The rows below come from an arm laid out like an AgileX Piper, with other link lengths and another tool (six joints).
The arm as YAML. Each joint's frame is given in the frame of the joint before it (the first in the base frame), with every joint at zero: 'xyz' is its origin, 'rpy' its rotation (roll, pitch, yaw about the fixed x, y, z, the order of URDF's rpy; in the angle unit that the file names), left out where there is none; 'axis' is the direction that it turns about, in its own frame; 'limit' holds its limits. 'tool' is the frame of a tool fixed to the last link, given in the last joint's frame.
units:
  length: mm
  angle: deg
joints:
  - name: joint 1
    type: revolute
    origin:
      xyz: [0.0, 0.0, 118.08]
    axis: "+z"
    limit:
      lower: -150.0
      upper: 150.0
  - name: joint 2
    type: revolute
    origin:
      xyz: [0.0, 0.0, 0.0]
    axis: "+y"
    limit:
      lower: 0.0
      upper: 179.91
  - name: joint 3
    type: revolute
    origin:
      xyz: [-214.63, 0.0, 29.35]
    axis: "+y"
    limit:
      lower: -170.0
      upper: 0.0
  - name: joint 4
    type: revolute
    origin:
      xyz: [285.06, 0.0, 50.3]
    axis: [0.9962, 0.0, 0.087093]
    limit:
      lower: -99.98
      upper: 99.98
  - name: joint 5
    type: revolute
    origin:
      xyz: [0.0, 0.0, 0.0]
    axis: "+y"
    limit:
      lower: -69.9
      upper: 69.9
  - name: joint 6
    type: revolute
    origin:
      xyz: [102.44, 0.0, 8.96]
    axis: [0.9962, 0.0, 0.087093]
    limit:
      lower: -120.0
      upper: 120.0
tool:
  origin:
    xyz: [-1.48, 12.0, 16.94]
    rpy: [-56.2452, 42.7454, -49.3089]
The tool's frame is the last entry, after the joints.
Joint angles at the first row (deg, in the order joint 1, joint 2, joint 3, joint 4, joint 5, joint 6):
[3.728 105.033 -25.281 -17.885 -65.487 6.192]
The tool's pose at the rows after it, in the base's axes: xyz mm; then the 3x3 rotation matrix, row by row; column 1 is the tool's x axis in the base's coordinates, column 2 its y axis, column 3 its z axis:
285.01, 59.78, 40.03; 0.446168, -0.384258, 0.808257; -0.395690, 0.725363, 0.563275; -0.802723, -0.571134, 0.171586
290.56, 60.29, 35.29; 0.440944, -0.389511, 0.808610; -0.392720, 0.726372, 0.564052; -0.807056, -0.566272, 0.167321
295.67, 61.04, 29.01; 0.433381, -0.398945, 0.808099; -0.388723, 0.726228, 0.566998; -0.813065, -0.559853, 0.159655
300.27, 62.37, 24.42; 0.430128, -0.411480, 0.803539; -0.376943, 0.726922, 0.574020; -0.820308, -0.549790, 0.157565
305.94, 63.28, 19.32; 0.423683, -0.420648, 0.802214; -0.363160, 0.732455, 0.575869; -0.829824, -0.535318, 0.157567
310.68, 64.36, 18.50; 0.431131, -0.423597, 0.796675; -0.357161, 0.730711, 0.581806; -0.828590, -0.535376, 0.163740
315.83, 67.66, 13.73; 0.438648, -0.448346, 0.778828; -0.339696, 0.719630, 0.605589; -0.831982, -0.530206, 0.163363
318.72, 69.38, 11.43; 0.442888, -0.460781, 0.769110; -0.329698, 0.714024, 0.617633; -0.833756, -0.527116, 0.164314
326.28, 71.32, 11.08; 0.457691, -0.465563, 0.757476; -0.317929, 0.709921, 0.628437; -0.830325, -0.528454, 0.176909
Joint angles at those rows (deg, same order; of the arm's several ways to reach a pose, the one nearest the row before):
[3.729 107.756 -27.616 -18.305 -65.487 7.005]
[3.727 109.897 -29.423 -18.445 -65.486 7.244]
[3.729 112.316 -31.284 -18.747 -65.488 7.531]
[3.727 114.262 -32.988 -19.524 -65.487 8.310]
[3.729 116.453 -34.976 -20.036 -65.485 9.347]
[3.727 117.457 -36.401 -20.575 -65.486 9.653]
[3.727 119.580 -38.590 -22.586 -65.487 10.488]
[3.727 120.671 -39.790 -23.651 -65.487 10.990]
[3.728 122.044 -42.083 -24.685 -65.486 11.592]

